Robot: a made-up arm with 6 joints.
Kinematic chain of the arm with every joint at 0, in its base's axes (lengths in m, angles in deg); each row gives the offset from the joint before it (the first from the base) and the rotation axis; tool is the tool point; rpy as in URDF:
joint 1: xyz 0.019 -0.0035 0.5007 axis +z
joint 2: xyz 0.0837 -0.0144 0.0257 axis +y
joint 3: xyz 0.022 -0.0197 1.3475 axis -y
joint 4: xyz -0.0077 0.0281 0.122 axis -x
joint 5: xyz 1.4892 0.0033 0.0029 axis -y
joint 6: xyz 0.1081 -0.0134 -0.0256 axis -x
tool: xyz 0.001 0.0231 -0.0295 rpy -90 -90 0
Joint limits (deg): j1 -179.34..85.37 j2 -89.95..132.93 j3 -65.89..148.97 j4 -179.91..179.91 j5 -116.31..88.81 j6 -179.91..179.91
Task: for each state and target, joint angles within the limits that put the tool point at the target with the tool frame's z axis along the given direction. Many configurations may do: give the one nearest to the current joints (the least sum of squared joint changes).
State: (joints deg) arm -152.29 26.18 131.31 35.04 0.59 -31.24
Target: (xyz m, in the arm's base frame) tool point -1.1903 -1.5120 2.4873 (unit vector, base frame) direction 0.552 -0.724 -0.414
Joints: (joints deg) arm -129.60 68.46 132.68 53.04 30.09 -34.40
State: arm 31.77 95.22 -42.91 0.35 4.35 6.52
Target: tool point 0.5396 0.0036 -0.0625 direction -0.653 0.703 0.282
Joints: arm 3.76 47.58 -65.80 18.79 -2.72 23.13
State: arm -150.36 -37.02 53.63 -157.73 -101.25 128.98
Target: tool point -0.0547 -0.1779 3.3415 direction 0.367 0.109 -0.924
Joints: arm -133.77 -1.97 74.98 -163.09 -80.36 98.50
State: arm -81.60 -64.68 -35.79 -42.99 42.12 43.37
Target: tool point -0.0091 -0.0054 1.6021 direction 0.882 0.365 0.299
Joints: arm -53.68 -88.59 -53.89 -38.69 36.20 37.28
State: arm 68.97 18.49 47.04 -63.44 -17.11 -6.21
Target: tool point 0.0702 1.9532 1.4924 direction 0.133 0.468 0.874
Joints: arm 85.37 15.70 -1.71 -86.06 -50.16 -14.62
